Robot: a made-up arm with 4 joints. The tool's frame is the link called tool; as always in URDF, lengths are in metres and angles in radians.
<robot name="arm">
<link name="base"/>
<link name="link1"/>
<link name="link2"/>
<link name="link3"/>
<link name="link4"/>
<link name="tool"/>
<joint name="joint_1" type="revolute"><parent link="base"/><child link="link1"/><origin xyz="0 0 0.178" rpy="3.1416 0 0"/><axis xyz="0 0 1"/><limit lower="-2.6" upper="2.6" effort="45" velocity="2.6"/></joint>
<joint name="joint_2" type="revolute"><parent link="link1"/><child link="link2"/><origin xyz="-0.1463 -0.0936 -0.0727" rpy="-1.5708 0 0"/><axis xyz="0 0 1"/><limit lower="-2.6" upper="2.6" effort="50" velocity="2"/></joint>
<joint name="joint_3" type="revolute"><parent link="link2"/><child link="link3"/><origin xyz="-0.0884 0.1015 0.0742" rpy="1.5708 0 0"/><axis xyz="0 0 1"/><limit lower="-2.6" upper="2.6" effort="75" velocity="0.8"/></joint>
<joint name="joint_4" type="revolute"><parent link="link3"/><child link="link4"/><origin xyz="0.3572 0.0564 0.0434" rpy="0 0 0"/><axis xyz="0 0 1"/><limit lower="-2.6" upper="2.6" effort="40" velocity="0.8"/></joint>
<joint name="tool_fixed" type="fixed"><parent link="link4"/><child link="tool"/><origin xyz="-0.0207 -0.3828 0.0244" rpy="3.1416 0 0"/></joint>
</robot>
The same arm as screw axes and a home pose.
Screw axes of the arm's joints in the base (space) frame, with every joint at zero. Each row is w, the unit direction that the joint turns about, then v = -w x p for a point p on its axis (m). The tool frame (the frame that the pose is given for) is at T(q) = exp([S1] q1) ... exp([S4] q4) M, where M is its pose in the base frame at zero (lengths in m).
S1: w 0 0 -1 v 0 0 0
S2: w 0 -1 0 v 0.2507 0 0.1463
S3: w 0 0 -1 v -0.0194 -0.2347 0
S4: w 0 0 -1 v 0.037 0.1225 0
M: xyz 0.1018 0.3458 0.2844 (m) rpy 0 0 0 (rad, as in URDF)
Joint limits (rad, base to tool): -2.6..2.6 -2.6..2.6 -2.6..2.6 -2.6..2.6

